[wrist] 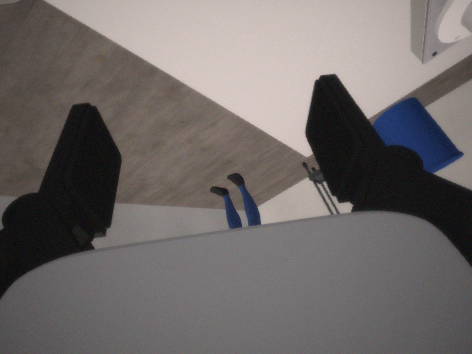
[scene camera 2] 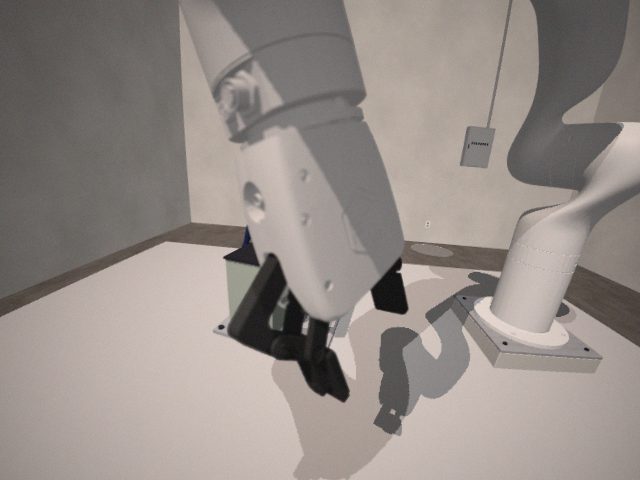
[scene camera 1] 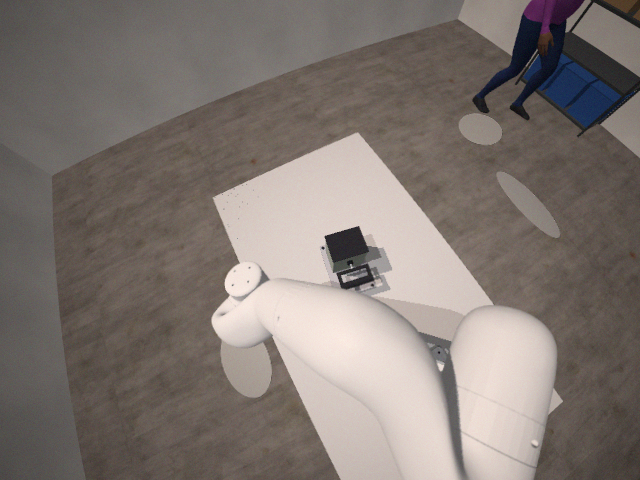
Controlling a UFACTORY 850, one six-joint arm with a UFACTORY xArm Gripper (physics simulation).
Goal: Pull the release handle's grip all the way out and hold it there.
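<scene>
The release handle's black rectangular grip (scene camera 1: 357,283) stands out from one side of a pale green box (scene camera 1: 348,264) (scene camera 2: 237,284) with a black top, joined to it by a short rod. The box sits on a grey base plate bolted to the table. In scene camera 2 the gripper hides most of the grip. My gripper (scene camera 2: 367,351) (wrist: 211,117) is open and empty, its fingers wide apart. In scene camera 2 it is tilted and low over the table, in front of the box. In scene camera 1 the arm hides it. The handle does not show in the wrist view.
The white table (scene camera 1: 310,180) (scene camera 2: 103,361) carries the arm's base plate (scene camera 2: 542,359). The arm crosses over the table beside the handle unit. A person (scene camera 1: 540,49) and a shelf rack (scene camera 1: 602,62) stand off the table. A blue bin (wrist: 412,132) shows in the wrist view.
</scene>
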